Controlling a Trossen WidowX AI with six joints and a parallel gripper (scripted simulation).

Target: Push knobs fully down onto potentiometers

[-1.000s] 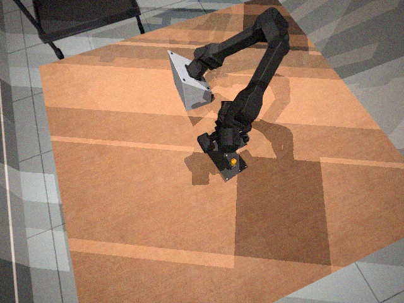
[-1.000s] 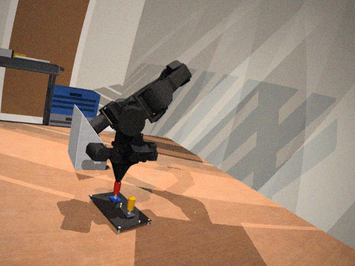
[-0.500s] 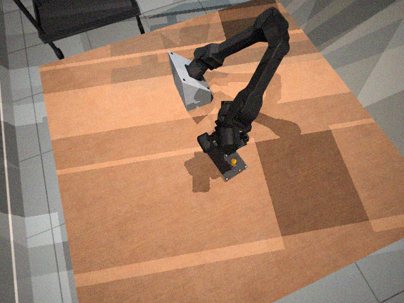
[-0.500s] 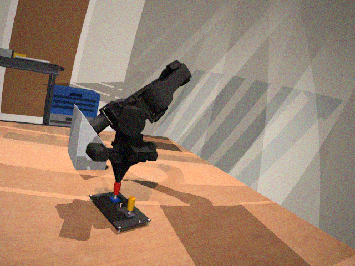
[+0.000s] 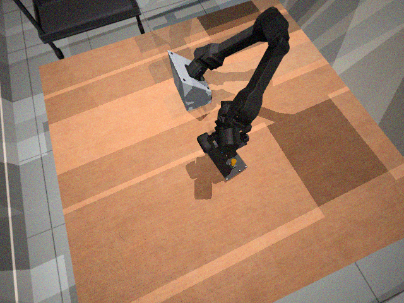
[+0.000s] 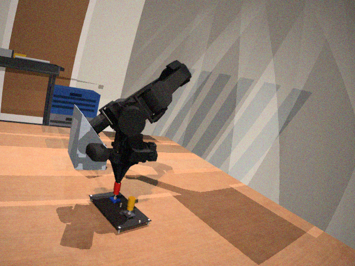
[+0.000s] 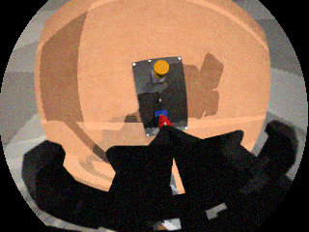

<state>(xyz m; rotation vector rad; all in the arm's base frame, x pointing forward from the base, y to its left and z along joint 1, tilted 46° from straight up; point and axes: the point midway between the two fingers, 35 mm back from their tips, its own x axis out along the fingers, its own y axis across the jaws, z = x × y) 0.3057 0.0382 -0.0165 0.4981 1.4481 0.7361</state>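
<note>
My gripper tip is 10 mm above the red knob. Round my gripper tip: yellow knob (80 mm ahead, 20 mm below, 10 mm to the left).
</note>
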